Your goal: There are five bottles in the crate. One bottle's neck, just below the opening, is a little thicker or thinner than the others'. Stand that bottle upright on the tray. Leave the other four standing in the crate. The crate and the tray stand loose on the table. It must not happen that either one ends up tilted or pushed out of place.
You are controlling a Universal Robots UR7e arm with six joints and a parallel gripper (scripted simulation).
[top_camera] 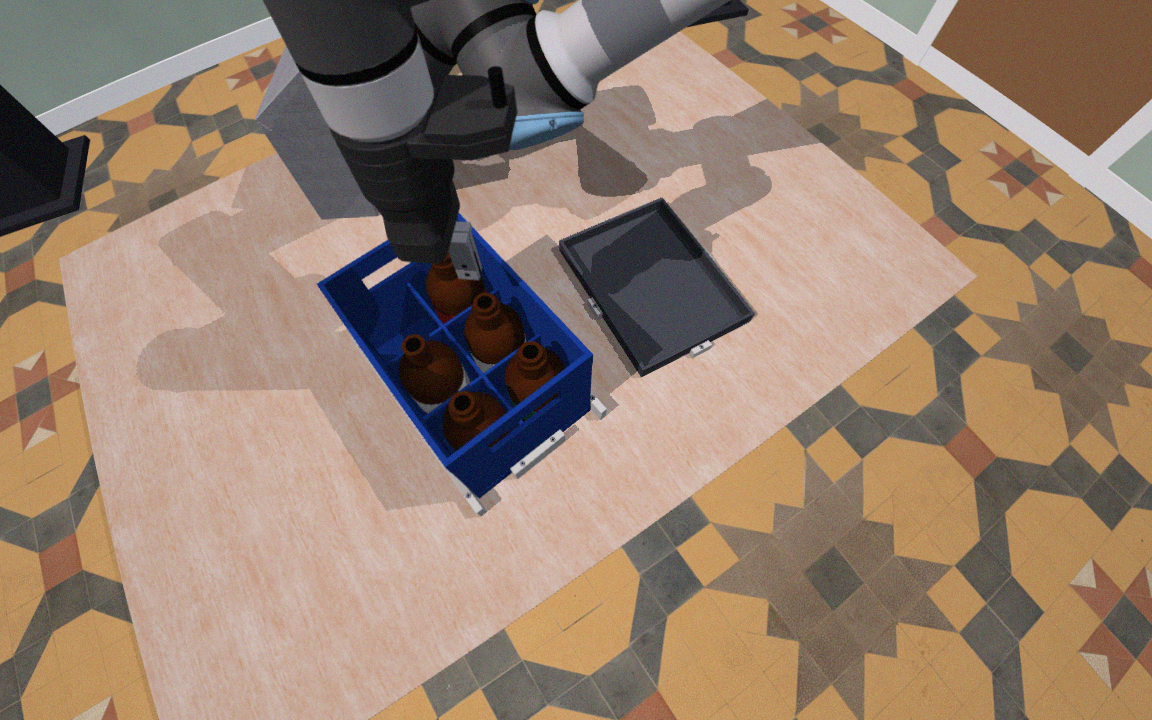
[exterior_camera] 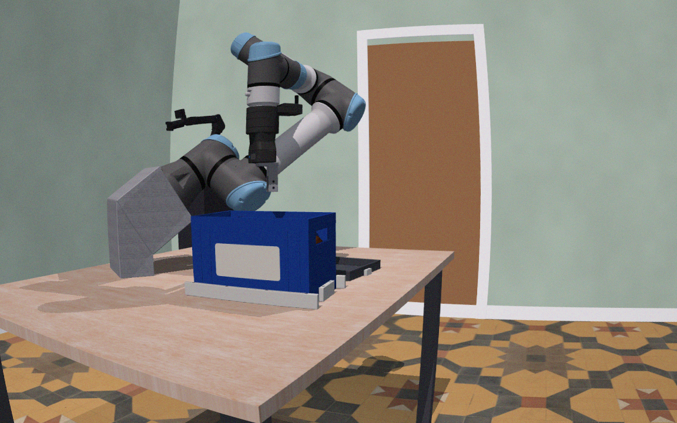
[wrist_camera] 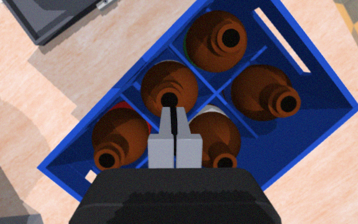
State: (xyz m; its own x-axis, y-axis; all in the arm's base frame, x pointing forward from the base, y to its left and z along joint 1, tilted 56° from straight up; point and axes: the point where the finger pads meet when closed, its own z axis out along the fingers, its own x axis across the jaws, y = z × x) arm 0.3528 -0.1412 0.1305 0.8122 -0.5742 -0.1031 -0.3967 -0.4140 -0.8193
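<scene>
The blue crate lies 10 mm ahead of my hand, 40 mm to the right of it and 160 mm below it. From my hand the other things lie so: glass bottle (90 mm behind, 20 mm to the right, 150 mm below); then dark tray (50 mm behind, 260 mm to the left, 230 mm below).
</scene>
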